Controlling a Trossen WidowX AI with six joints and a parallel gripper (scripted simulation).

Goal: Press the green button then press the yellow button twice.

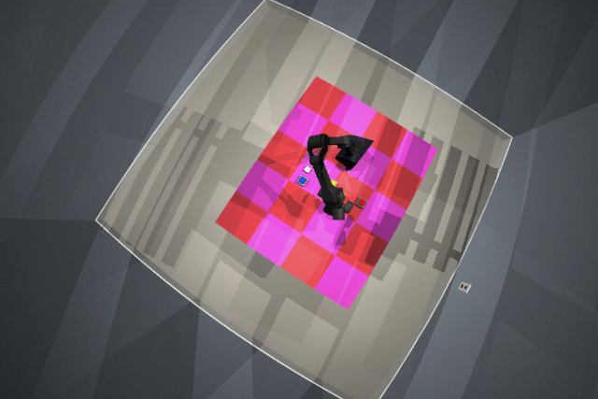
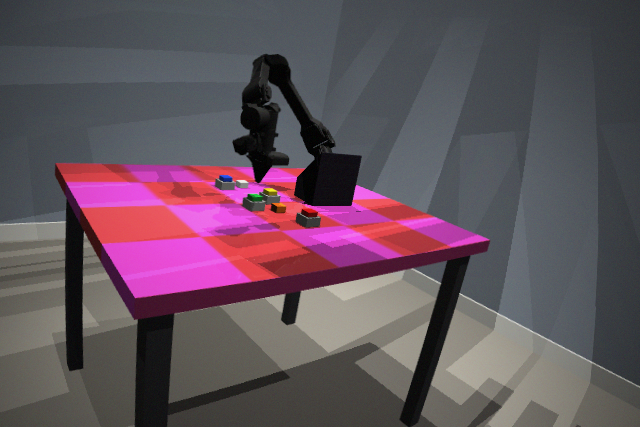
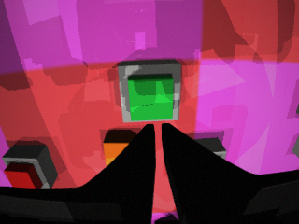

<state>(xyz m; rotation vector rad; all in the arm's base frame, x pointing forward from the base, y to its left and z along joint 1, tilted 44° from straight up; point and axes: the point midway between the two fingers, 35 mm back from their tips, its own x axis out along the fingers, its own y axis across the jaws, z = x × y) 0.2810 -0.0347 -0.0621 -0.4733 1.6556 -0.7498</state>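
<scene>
Now: gripper tip 4 cm above the green button. The rest, counted from my gripper tip: red button 15 cm to the left, 7 cm behind, 4 cm below; then orange block 7 cm below, 6 cm behind, 4 cm to the left; then yellow button 9 cm behind, 4 cm to the right, 4 cm below.
</scene>
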